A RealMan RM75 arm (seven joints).
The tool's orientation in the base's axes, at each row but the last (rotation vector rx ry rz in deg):
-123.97, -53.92, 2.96
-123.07, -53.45, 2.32
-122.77, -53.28, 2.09
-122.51, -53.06, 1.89
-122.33, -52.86, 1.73
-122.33, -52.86, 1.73
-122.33, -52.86, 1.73
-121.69, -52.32, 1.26
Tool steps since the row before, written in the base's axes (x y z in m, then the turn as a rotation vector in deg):
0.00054, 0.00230, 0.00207, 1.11, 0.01, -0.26
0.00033, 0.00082, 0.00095, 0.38, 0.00, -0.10
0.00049, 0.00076, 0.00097, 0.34, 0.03, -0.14
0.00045, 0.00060, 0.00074, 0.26, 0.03, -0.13
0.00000, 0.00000, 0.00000, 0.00, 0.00, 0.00
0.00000, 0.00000, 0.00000, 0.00, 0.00, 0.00
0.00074, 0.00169, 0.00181, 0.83, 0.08, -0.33
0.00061, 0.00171, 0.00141, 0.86, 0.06, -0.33
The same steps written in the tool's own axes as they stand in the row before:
0.00238, -0.00205, -0.00019, 0.75, 0.84, -0.16
0.00101, -0.00079, -0.00024, 0.25, 0.30, -0.05
0.00109, -0.00068, -0.00033, 0.23, 0.29, 0.01
0.00090, -0.00048, -0.00026, 0.17, 0.23, 0.03
0.00000, 0.00000, 0.00000, 0.00, 0.00, 0.00
0.00000, 0.00000, 0.00000, 0.00, 0.00, 0.00
0.00208, -0.00149, -0.00035, 0.57, 0.69, 0.02
0.00189, -0.00131, 0.00001, 0.58, 0.72, 0.00

